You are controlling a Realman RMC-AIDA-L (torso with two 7-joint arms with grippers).
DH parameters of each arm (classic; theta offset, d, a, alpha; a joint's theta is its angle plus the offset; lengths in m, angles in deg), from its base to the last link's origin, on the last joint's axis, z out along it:
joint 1: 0 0.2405 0 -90
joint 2: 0 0 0 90
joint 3: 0 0.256 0 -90
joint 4: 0 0 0 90
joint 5: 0 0.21 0 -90
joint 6: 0 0 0 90
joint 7: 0 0.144 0 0
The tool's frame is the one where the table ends.
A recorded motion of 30 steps. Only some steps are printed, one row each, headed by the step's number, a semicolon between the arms.
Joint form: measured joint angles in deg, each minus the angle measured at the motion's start. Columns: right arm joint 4, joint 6, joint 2, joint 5, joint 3, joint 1, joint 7; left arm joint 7, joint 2, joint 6, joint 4, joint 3, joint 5, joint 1.
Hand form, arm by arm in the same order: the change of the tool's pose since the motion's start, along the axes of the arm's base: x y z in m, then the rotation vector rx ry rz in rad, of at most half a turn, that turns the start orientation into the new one. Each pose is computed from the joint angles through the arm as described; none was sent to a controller.
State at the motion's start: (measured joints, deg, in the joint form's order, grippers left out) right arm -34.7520 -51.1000 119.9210 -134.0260 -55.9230 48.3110 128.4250; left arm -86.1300 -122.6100 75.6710 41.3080 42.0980 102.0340 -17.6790
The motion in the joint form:
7: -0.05 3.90 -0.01 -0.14 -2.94 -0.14 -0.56; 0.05 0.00 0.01 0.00 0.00 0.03 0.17
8: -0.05 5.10 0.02 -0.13 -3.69 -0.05 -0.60; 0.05 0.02 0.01 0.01 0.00 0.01 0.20
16: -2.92 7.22 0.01 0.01 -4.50 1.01 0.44; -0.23 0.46 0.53 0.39 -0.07 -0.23 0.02
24: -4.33 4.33 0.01 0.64 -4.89 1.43 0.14; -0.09 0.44 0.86 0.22 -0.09 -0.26 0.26
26: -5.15 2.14 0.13 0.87 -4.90 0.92 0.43; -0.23 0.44 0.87 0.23 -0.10 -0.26 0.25
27: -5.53 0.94 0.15 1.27 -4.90 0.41 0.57; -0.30 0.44 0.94 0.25 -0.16 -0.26 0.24
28: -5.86 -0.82 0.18 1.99 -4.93 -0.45 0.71; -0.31 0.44 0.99 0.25 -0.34 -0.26 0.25
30: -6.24 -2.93 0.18 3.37 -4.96 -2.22 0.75; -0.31 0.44 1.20 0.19 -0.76 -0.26 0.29
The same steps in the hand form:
7: 0.0008 0.0049 -0.0005 0.0357 -0.0555 0.0343; -0.0009 -0.0010 -0.0001 -0.0002 0.0008 0.0022
8: -0.0002 0.0069 -0.0006 0.0482 -0.0680 0.0439; -0.0011 -0.0011 0.0002 0.0002 0.0010 0.0027
16: -0.0198 0.0211 0.0104 0.1145 -0.0709 0.0922; -0.0001 0.0008 0.0049 0.0043 0.0012 -0.0065
24: -0.0306 0.0196 0.0097 0.0791 -0.0579 0.1221; -0.0009 -0.0013 0.0041 0.0010 -0.0027 -0.0061
26: -0.0308 0.0149 0.0082 0.0505 -0.0439 0.1179; -0.0008 -0.0012 0.0042 0.0004 -0.0043 -0.0047
27: -0.0292 0.0115 0.0075 0.0352 -0.0323 0.1104; -0.0007 -0.0012 0.0044 0.0005 -0.0058 -0.0045
28: -0.0256 0.0058 0.0059 0.0103 -0.0139 0.0957; -0.0010 -0.0013 0.0049 0.0025 -0.0072 -0.0032
30: -0.0167 -0.0035 0.0042 -0.0175 0.0161 0.0665; -0.0016 -0.0018 0.0058 0.0060 -0.0115 -0.0005

